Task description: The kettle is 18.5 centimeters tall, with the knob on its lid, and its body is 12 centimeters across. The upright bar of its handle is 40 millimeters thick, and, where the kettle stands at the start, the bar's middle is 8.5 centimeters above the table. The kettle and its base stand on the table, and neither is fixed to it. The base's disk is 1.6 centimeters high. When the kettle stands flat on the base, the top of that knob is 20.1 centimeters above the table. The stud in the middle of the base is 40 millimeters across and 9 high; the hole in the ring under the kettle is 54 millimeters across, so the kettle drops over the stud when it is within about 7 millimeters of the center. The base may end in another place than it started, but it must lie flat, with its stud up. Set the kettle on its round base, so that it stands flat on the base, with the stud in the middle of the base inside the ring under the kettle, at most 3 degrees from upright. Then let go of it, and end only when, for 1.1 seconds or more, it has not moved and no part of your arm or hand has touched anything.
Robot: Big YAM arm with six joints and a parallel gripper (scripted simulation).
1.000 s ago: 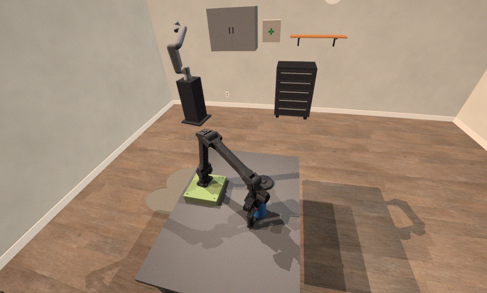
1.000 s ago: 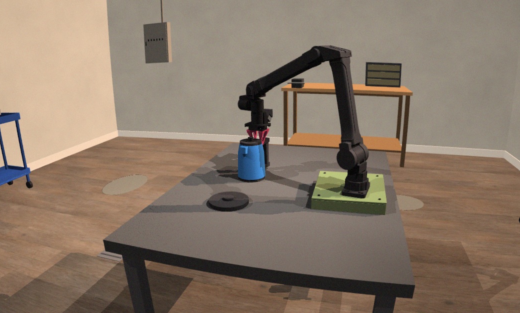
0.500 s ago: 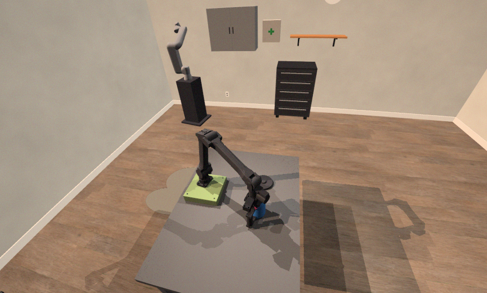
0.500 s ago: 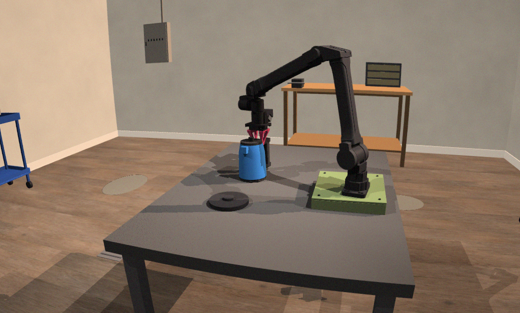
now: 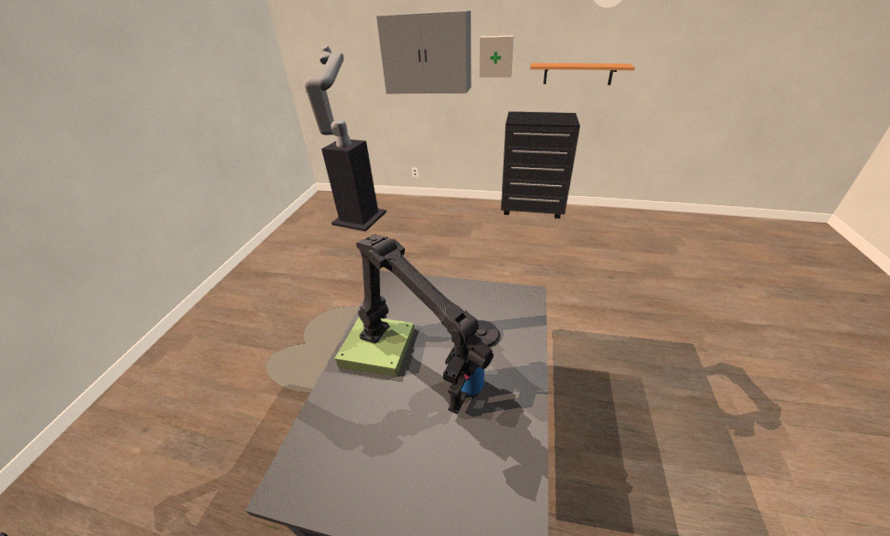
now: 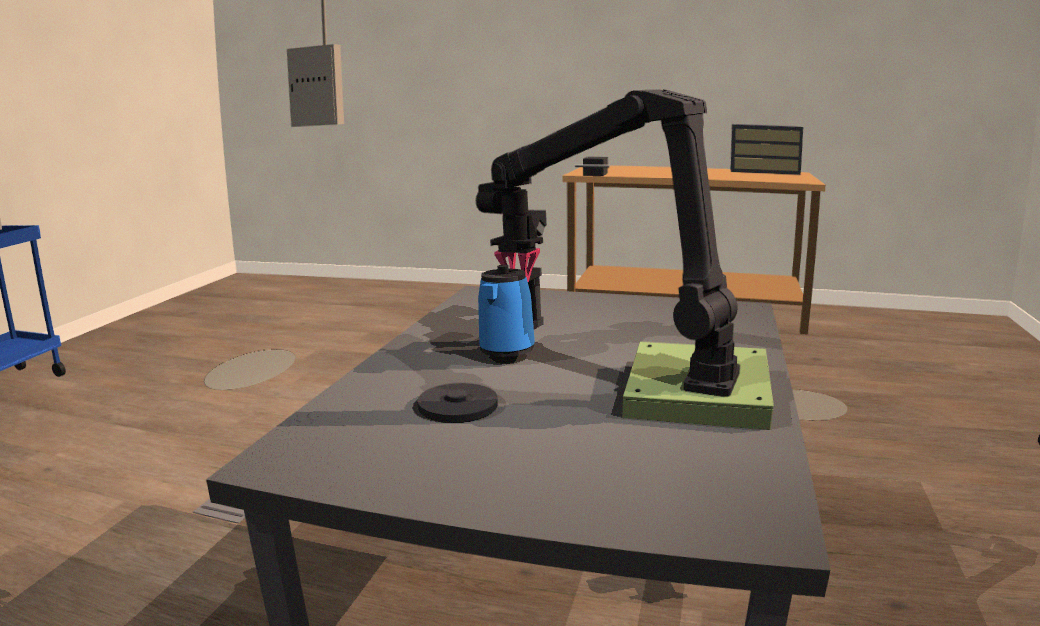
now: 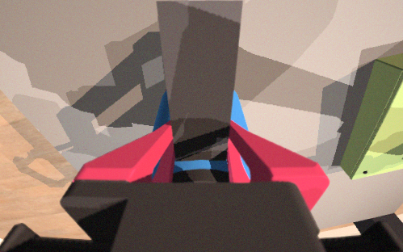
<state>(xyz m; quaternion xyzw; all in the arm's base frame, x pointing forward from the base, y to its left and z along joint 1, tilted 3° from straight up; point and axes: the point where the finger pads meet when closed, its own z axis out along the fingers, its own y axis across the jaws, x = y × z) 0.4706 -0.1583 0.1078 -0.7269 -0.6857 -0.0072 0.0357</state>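
Now: the blue kettle 50 mm below my hand and 30 mm to the left of it. Round my hand: round black base (340 mm to the left, 150 mm below, 40 mm behind).
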